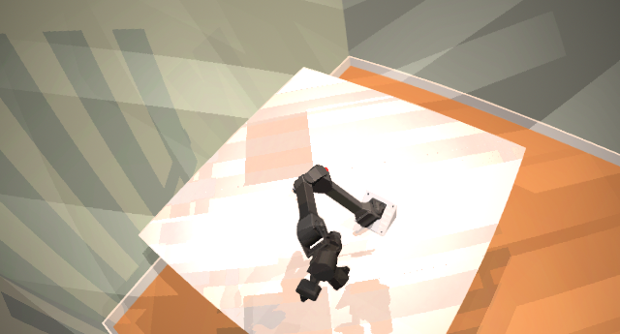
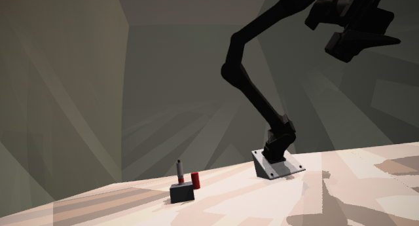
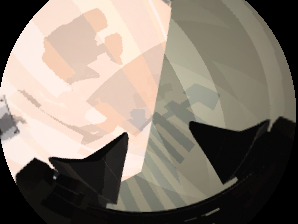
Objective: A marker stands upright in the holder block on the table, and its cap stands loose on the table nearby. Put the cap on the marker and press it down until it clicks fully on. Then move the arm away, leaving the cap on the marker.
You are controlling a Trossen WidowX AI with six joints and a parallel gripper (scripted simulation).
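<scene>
My gripper tip is 320 mm short of the red cap, 490 mm to the left of it and 200 mm above it. From my gripper tip the other things lie so: dark grey holder block: 360 mm ahead, 380 mm to the right, 210 mm below.
</scene>
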